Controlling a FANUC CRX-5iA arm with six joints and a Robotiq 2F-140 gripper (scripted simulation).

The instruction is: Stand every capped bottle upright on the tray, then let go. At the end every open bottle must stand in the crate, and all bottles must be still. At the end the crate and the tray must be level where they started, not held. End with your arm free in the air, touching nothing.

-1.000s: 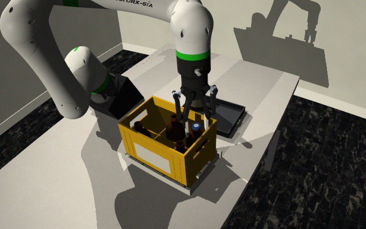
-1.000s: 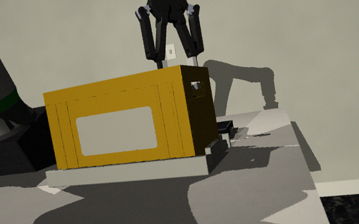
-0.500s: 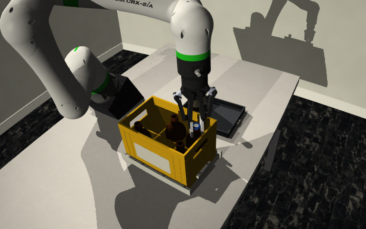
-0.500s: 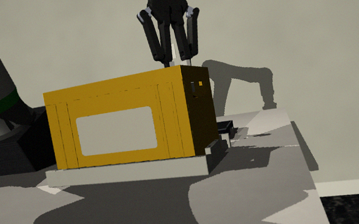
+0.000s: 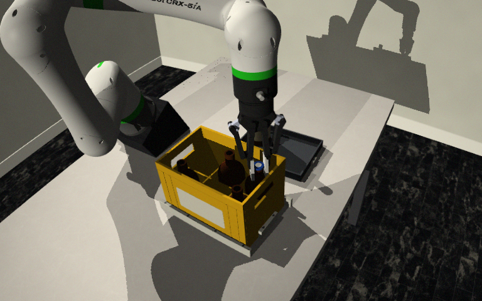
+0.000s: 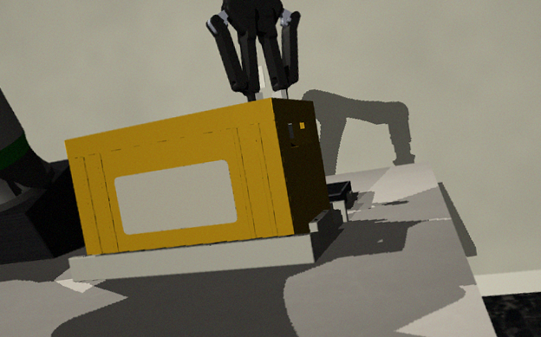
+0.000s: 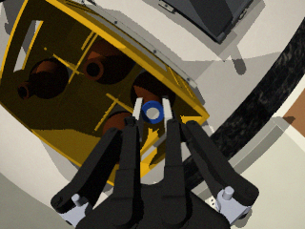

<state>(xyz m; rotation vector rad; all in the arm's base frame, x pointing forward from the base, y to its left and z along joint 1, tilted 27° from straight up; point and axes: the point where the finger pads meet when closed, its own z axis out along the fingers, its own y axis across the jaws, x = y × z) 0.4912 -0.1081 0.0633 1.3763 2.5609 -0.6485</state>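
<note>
The yellow crate lies 90 mm behind my hand, 30 mm to the right of it and 80 mm below it. Also, from my hand: dark tray 40 mm behind, 250 mm to the left, 150 mm below.
</note>
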